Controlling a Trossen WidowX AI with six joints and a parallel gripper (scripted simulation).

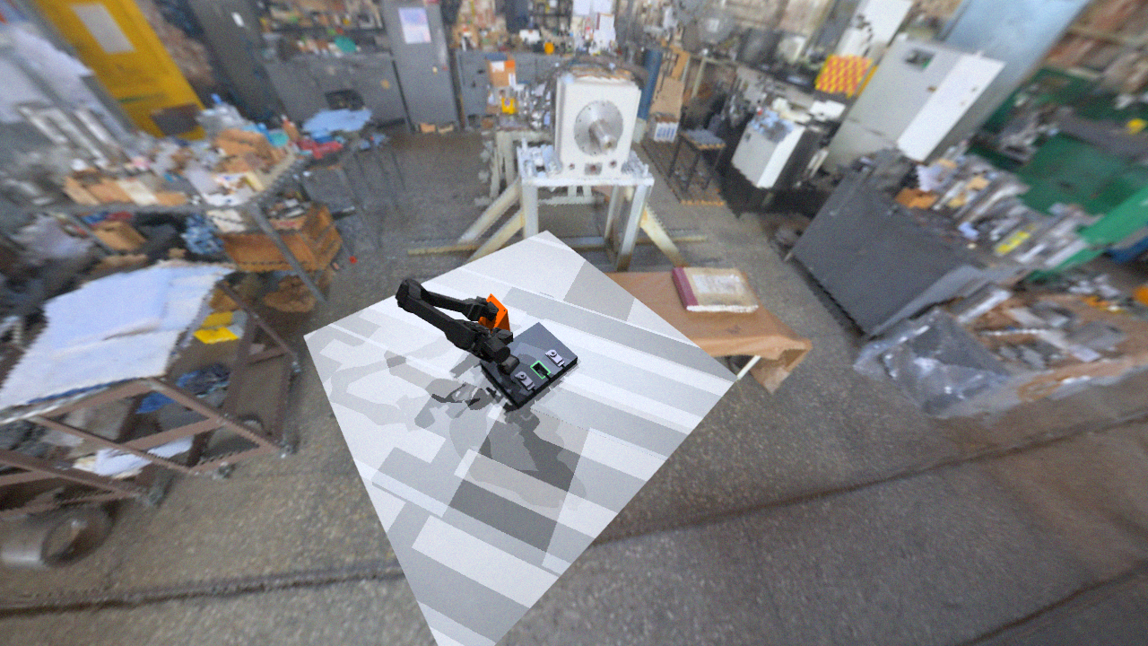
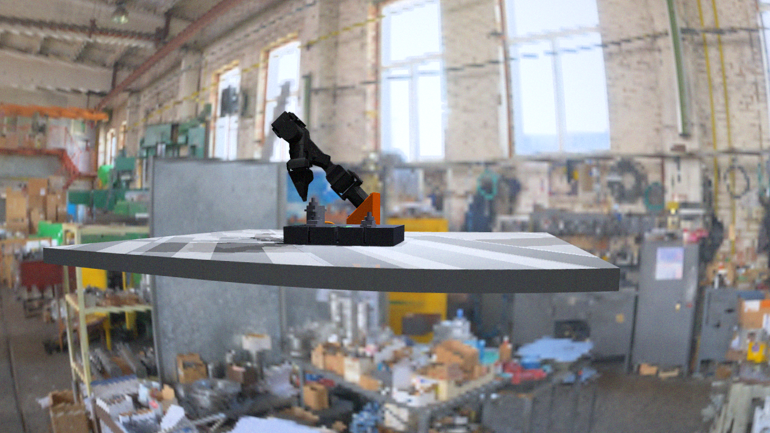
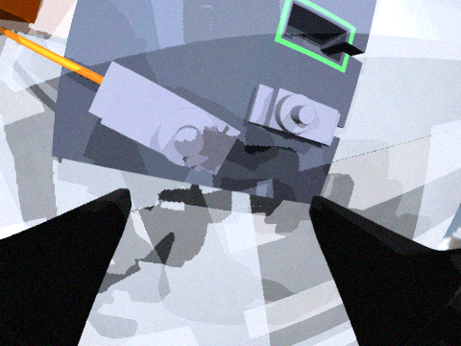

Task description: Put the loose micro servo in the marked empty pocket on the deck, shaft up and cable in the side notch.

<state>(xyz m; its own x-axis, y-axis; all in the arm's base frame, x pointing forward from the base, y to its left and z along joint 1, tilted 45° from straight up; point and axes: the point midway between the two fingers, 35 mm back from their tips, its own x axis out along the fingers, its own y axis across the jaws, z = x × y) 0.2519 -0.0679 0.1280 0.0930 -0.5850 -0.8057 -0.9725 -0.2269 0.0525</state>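
Now: gripper tip 130 mm to the right of the dark deck, 100 mm above it and 40 mm past it.
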